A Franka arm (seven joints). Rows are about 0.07 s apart.
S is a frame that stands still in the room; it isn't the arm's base.
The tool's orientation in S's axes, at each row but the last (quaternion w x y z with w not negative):
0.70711, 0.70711, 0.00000, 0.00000
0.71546, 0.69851, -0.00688, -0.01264
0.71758, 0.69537, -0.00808, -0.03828
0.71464, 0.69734, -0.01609, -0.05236
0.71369, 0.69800, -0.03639, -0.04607
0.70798, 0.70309, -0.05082, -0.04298
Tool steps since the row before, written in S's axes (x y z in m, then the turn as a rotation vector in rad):
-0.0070, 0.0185, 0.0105, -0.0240, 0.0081, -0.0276
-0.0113, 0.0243, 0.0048, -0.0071, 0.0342, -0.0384
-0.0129, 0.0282, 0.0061, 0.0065, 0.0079, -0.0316
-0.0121, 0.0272, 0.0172, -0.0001, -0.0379, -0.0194
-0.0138, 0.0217, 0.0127, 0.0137, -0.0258, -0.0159
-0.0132, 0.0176, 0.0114, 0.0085, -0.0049, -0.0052
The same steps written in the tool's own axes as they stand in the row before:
-0.0070, 0.0105, -0.0185, -0.0240, -0.0276, -0.0081
-0.0120, 0.0053, -0.0239, -0.0077, -0.0376, -0.0349
-0.0150, 0.0064, -0.0271, 0.0073, -0.0310, -0.0093
-0.0155, 0.0171, -0.0254, 0.0046, -0.0202, 0.0372
-0.0164, 0.0130, -0.0197, 0.0168, -0.0162, 0.0237
-0.0153, 0.0117, -0.0156, 0.0090, -0.0053, 0.0037

